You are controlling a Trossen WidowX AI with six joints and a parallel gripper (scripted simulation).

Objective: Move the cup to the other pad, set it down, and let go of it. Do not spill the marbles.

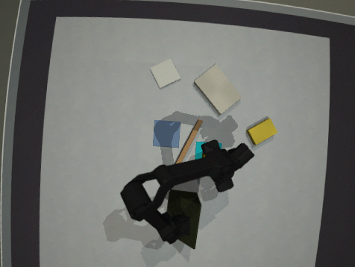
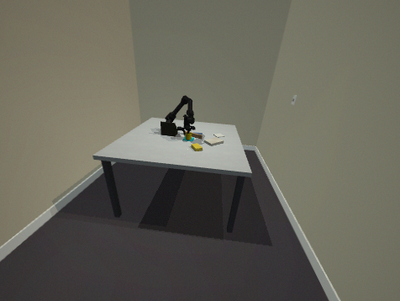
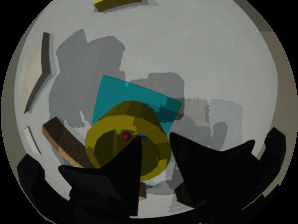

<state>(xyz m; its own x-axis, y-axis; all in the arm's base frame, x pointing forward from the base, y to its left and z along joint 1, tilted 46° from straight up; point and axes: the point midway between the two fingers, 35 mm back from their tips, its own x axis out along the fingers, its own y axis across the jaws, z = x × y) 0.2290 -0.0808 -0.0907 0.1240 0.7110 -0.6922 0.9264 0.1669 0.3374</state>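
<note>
Right now the cup is 20 mm ahead of my gripper tip, 10 mm to the left of it and 10 mm below it. Round my gripper tip: cyan pad 30 mm ahead, 10 mm to the left, 50 mm below; then wooden bar 70 mm ahead, 100 mm to the left, 30 mm below; then blue pad 120 mm ahead, 190 mm to the left, 50 mm below.
</note>
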